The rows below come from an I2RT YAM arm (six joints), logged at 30 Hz.
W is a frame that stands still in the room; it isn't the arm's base.
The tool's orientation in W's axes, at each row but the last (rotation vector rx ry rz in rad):
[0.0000 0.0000 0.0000]
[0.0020 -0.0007 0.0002]
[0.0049 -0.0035 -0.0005]
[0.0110 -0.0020 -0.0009]
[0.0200 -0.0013 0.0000]
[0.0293 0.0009 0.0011]
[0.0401 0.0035 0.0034]
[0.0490 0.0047 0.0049]
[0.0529 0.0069 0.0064]
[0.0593 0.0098 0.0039]
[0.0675 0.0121 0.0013]
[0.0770 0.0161 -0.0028]
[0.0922 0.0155 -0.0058]
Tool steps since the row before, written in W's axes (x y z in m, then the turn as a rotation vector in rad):
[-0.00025 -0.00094 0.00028 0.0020 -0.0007 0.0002]
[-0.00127 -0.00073 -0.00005 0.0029 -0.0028 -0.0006]
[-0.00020 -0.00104 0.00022 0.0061 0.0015 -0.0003]
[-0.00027 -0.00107 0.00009 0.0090 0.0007 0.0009]
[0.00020 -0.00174 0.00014 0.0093 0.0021 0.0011]
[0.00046 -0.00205 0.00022 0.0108 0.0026 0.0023]
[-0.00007 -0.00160 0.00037 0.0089 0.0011 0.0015]
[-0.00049 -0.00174 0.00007 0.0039 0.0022 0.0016]
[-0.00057 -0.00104 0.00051 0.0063 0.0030 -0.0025]
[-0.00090 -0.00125 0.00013 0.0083 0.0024 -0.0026]
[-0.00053 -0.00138 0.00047 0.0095 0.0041 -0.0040]
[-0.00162 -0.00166 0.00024 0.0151 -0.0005 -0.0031]
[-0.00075 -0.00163 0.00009 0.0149 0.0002 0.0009]
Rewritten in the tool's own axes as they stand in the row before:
[-0.00025 -0.00094 0.00028 0.0020 -0.0007 0.0002]
[-0.00127 -0.00073 -0.00005 0.0029 -0.0028 -0.0006]
[-0.00020 -0.00104 0.00023 0.0061 0.0015 -0.0003]
[-0.00027 -0.00107 0.00010 0.0090 0.0007 0.0009]
[0.00020 -0.00174 0.00017 0.0093 0.0021 0.0010]
[0.00046 -0.00204 0.00028 0.0108 0.0027 0.0022]
[-0.00008 -0.00158 0.00043 0.0089 0.0011 0.0015]
[-0.00050 -0.00173 0.00015 0.0039 0.0023 0.0015]
[-0.00058 -0.00101 0.00056 0.0063 0.0028 -0.0026]
[-0.00091 -0.00124 0.00019 0.0083 0.0022 -0.0027]
[-0.00054 -0.00134 0.00056 0.0096 0.0038 -0.0042]
[-0.00162 -0.00164 0.00034 0.0151 -0.0007 -0.0028]
[-0.00074 -0.00162 0.00023 0.0149 0.0004 0.0011]

